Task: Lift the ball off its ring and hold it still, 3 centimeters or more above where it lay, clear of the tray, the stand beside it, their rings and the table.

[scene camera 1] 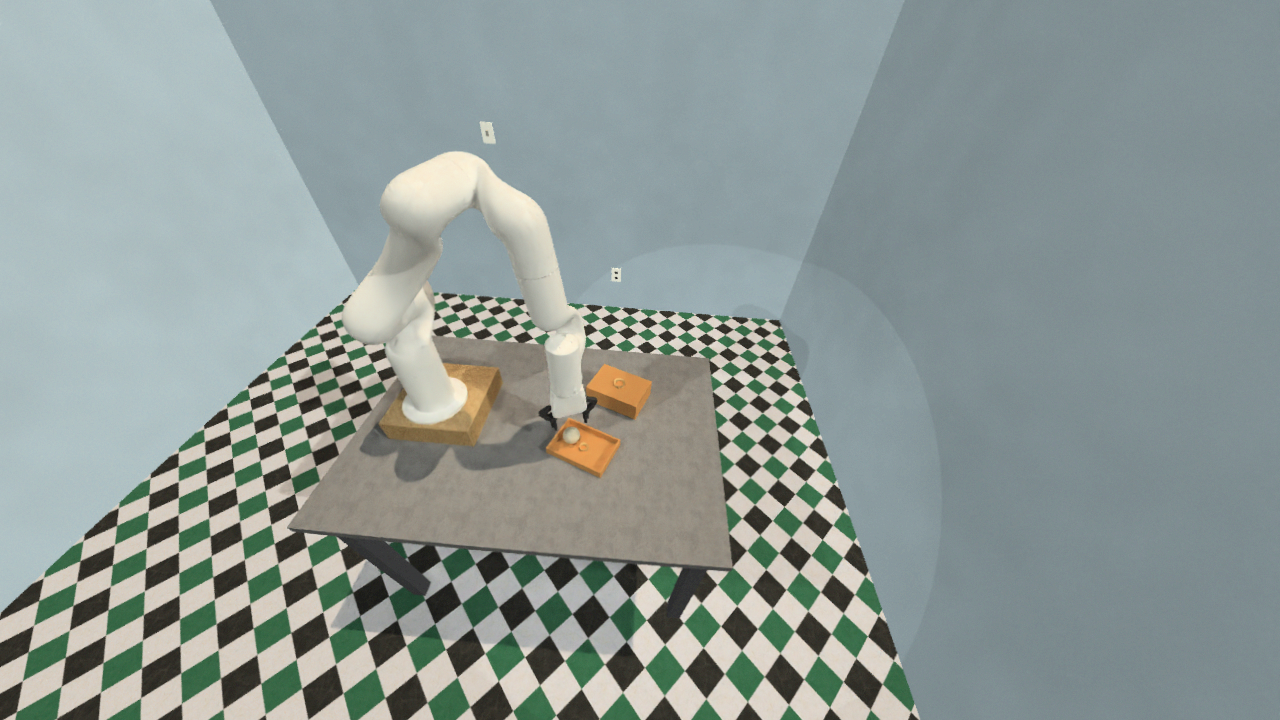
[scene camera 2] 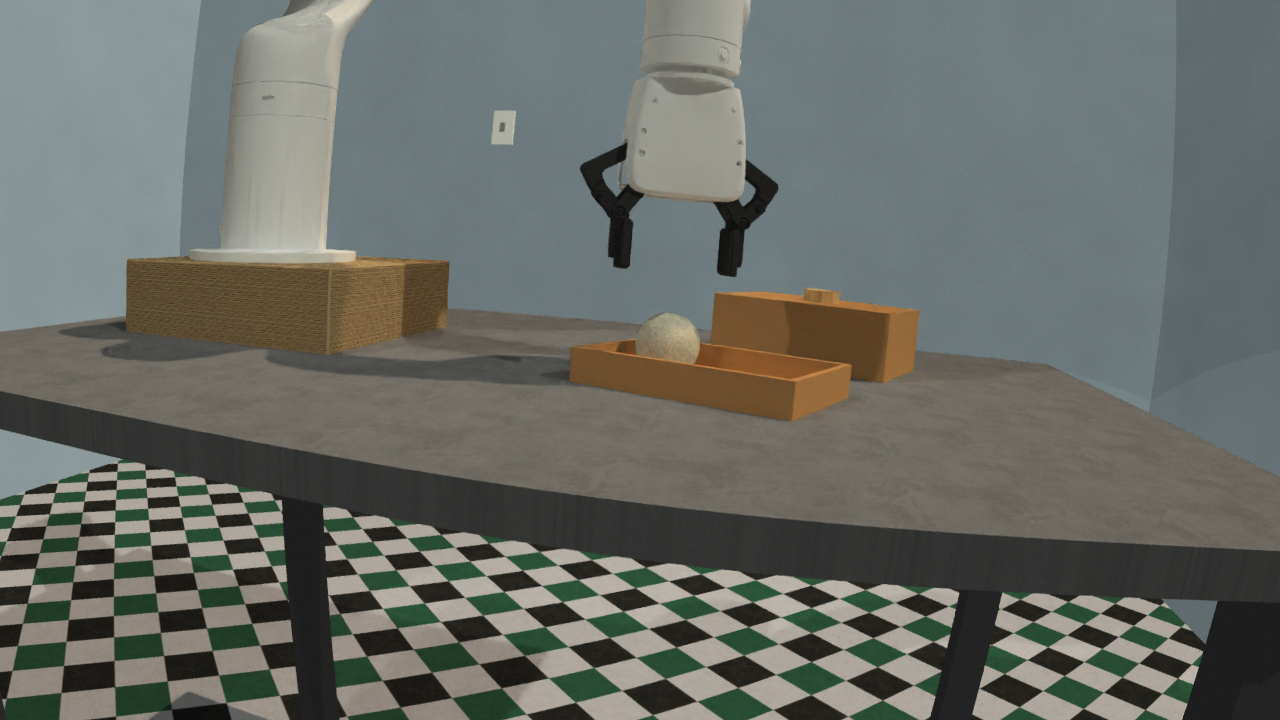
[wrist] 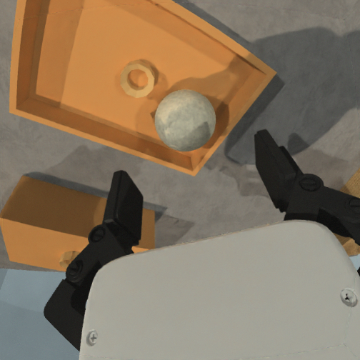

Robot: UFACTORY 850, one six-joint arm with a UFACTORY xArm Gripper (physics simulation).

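Note:
The pale, mottled ball (scene camera 1: 571, 435) (scene camera 2: 667, 339) (wrist: 185, 120) lies in the orange tray (scene camera 1: 572, 462) (scene camera 2: 680, 383) (wrist: 100, 136), off its ring, near one corner and close to the walls. The tray's small tan ring (scene camera 1: 582, 450) (wrist: 138, 93) lies bare on the tray floor beside the ball; the front wall hides it in scene camera 2. My gripper (scene camera 1: 570, 422) (scene camera 2: 674, 269) (wrist: 191, 166) is open and empty, pointing down. Its fingertips are above the ball and apart from it, with the ball slightly left of their middle in scene camera 2.
An orange box stand (scene camera 1: 631, 392) (scene camera 2: 796, 335) (wrist: 45, 240) is beside the tray, with a tan ring (scene camera 2: 820, 296) on its top. The arm's wooden base block (scene camera 1: 429, 431) (scene camera 2: 228, 304) is on the left of the grey table (scene camera 1: 501, 501) (scene camera 2: 447, 407).

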